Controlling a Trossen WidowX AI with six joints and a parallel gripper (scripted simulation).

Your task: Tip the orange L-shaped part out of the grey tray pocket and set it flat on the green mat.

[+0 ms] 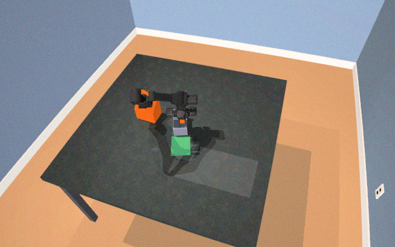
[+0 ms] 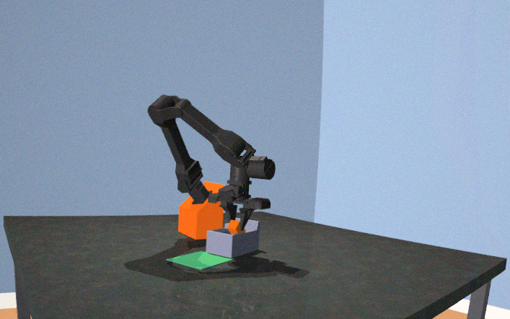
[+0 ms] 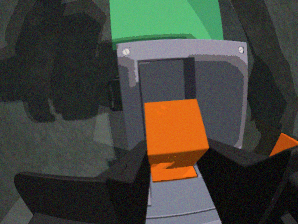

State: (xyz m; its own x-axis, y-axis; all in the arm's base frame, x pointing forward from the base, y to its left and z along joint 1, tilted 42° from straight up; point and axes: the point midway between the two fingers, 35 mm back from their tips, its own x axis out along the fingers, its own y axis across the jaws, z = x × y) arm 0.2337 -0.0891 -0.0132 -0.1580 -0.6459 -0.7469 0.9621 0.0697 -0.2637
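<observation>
The green mat lies 150 mm to the right of my gripper tip, 80 mm below it and 20 mm ahead of it. From my gripper tip the other things lie so: orange L-shaped part (30 mm to the left, 30 mm below, 20 mm behind).
</observation>
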